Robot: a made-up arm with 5 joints. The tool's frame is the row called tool.
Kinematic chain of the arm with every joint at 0, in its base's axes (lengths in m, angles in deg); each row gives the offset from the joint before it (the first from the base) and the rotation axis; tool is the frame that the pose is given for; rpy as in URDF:
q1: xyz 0.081 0 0.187 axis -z
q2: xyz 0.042 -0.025 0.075 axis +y
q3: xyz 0.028 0 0.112 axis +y
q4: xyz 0.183 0 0.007 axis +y
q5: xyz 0.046 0.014 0 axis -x
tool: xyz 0 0 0 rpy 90 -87.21 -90
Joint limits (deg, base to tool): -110..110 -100..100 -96.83..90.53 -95..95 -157.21..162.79
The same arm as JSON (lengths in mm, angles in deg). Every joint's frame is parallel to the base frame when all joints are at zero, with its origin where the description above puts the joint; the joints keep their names.
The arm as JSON. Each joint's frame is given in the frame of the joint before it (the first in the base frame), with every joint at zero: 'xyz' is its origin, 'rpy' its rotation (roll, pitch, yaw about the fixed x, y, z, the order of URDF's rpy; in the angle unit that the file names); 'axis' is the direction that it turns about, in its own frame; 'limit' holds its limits. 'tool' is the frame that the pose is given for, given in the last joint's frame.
{"units": {"length": "mm", "angle": "deg"}, "joints": [{"name": "q1", "type": "revolute", "origin": {"xyz": [81.0, 0.0, 187.0], "rpy": [0.0, 0.0, 0.0]}, "axis": "-z", "limit": {"lower": -110.0, "upper": 110.0}}, {"name": "q2", "type": "revolute", "origin": {"xyz": [42.0, -25.0, 75.0], "rpy": [0.0, 0.0, 0.0]}, "axis": "+y", "limit": {"lower": -100.0, "upper": 100.0}}, {"name": "q3", "type": "revolute", "origin": {"xyz": [28.0, 0.0, 112.0], "rpy": [0.0, 0.0, 0.0]}, "axis": "+y", "limit": {"lower": -96.83, "upper": 90.53}}, {"name": "q4", "type": "revolute", "origin": {"xyz": [183.0, 0.0, 7.0], "rpy": [0.0, 0.0, 0.0]}, "axis": "+y", "limit": {"lower": -95.0, "upper": 95.0}}, {"name": "q5", "type": "revolute", "origin": {"xyz": [46.0, 14.0, 0.0], "rpy": [0.0, 0.0, 0.0]}, "axis": "-x", "limit": {"lower": -157.21, "upper": 162.79}}], "tool": {"origin": {"xyz": [0.0, 0.0, 0.0], "rpy": [90.0, -87.21, -90.0]}}}
